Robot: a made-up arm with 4 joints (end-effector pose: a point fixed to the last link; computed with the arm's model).
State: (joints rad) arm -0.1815 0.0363 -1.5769 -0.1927
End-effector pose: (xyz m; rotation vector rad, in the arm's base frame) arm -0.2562 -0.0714 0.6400 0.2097 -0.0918 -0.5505
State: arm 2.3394 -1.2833 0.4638 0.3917
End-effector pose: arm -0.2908 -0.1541 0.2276 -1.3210 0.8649 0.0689
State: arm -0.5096 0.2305 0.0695 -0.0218
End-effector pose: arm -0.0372 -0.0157 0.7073 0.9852 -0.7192 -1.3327
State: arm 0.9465 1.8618 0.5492 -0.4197
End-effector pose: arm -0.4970 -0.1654 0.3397 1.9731 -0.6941 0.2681
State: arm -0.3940 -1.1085 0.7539 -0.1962
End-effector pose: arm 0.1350 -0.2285 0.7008 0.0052 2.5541 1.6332
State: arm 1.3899 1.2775 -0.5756 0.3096
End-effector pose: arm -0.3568 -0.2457 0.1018 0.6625 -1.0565 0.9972
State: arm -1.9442 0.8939 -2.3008 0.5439
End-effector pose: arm 0.4043 -0.2425 0.5106 0.3343 2.6380 0.9929
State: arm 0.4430 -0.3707 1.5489 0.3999
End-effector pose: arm -0.2475 -0.0741 0.6897 -1.4353 1.9567 0.4860
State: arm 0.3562 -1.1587 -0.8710 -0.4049
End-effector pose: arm -0.0562 -0.1384 0.5830 0.3036 -1.4759 -2.1030
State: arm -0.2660 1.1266 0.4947 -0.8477
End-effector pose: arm -0.0973 -0.0527 0.7591 1.2832 -0.8534 -1.6427
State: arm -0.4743 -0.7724 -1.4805 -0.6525
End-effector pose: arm -0.0300 -0.0643 0.5418 -0.4696 -0.4447 -1.3030
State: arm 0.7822 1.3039 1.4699 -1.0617
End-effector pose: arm -0.3698 -0.1993 0.6222 -2.3193 0.6260 1.7774
